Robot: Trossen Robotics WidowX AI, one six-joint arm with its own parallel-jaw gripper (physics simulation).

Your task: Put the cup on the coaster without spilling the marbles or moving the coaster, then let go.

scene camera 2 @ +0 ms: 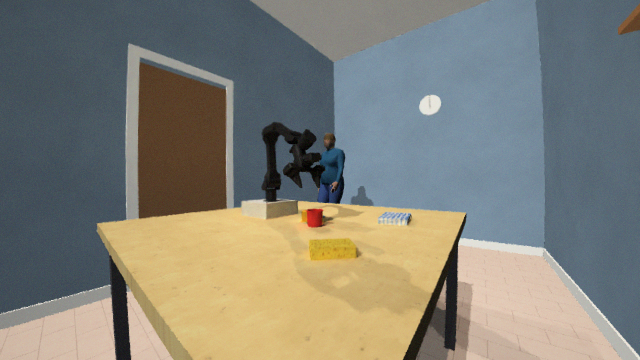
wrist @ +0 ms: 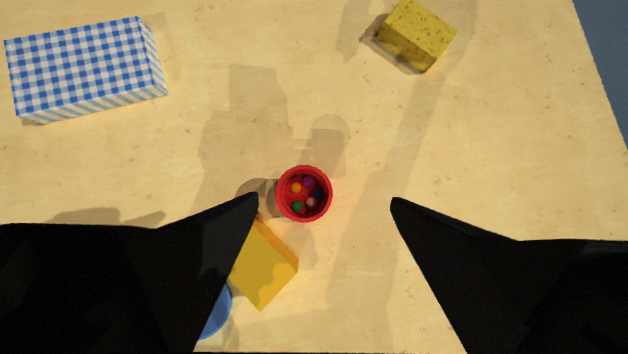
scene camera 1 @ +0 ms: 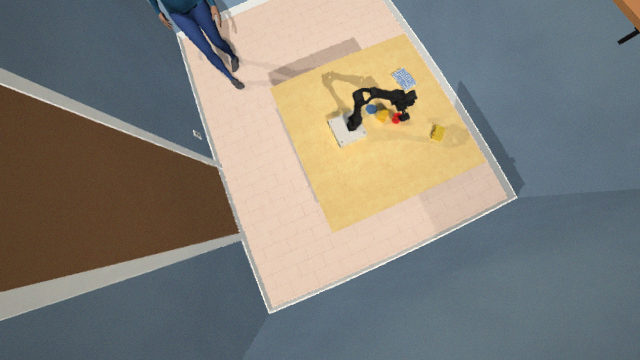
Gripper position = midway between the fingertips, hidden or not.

Observation:
In view: the gripper point(scene camera 2: 310, 187), a yellow-orange block point(wrist: 265, 264), a blue-and-white checked cloth block point(wrist: 61, 74), a red cup point(wrist: 284, 196) and a blue coaster point(wrist: 222, 308).
The gripper shows as well in the wrist view point(wrist: 325, 200).

